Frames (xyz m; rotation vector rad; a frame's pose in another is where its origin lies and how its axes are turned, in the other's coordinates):
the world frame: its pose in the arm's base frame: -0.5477 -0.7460 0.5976 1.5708 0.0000 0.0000
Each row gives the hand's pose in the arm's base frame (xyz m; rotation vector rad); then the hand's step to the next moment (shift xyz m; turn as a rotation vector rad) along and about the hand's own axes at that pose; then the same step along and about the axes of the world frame.
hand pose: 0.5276 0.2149 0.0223 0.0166 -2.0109 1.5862
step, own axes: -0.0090 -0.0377 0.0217 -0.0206 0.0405 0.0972
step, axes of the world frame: 0.0115 0.0267 0.0336 -0.0380 -0.0579 0.0820
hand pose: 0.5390 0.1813 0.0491 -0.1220 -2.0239 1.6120
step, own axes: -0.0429 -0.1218 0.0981 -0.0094 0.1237 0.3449
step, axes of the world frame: 0.0223 0.0842 0.1368 -0.1838 -0.1642 0.2713
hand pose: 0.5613 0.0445 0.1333 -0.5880 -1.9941 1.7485
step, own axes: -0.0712 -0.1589 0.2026 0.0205 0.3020 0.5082
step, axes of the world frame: -0.0629 0.1309 0.2242 -0.2945 -0.3595 0.3660
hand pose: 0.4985 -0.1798 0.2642 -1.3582 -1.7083 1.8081
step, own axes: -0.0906 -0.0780 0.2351 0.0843 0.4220 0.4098
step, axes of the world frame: -0.1665 0.0703 0.1921 -0.2054 -0.4779 0.2873
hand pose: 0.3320 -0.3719 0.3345 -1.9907 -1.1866 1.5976
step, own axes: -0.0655 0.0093 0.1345 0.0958 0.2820 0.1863
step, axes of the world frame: -0.1214 -0.0071 0.0877 -0.0559 -0.3169 0.1409
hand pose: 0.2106 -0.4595 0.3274 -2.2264 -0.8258 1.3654
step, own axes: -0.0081 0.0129 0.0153 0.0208 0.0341 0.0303
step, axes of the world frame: -0.0130 -0.0093 0.0146 -0.0105 -0.0478 0.0107
